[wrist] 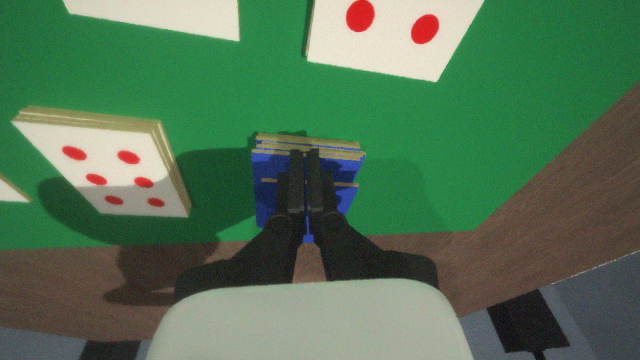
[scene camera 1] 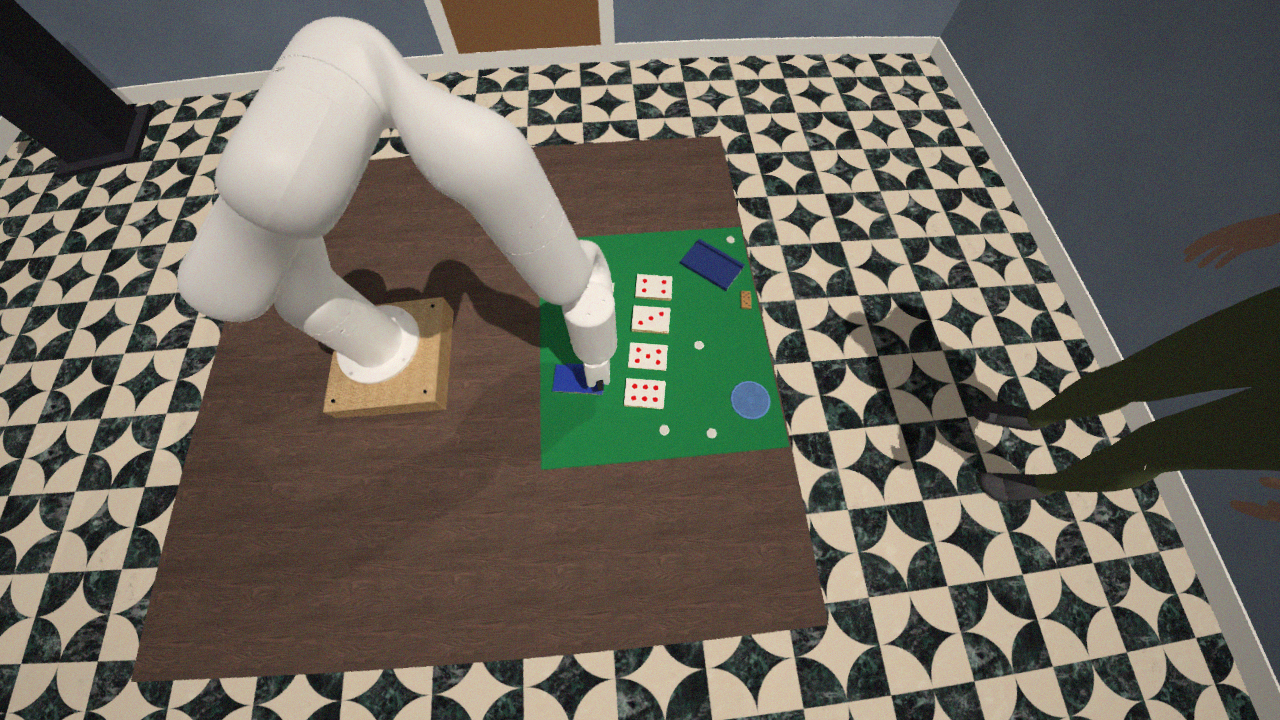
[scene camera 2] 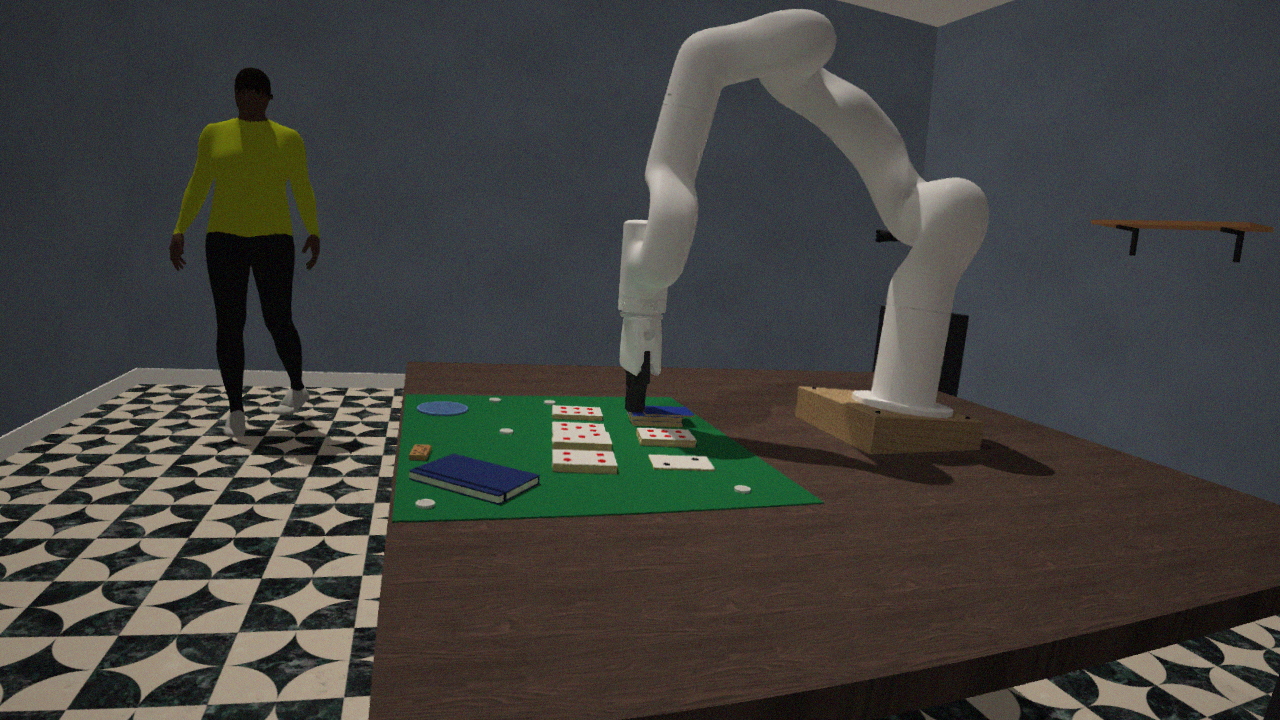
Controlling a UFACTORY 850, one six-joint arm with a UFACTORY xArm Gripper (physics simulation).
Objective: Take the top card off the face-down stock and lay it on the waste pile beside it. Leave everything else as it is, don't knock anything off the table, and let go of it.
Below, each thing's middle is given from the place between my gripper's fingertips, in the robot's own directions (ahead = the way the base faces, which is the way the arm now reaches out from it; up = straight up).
The blue-backed card (scene camera 1: 568,378) lies 60 mm behind my hand and 10 mm to the left of it. Also, from my hand: green mat (scene camera 1: 577,430) 150 mm ahead, 90 mm to the left, 30 mm below.
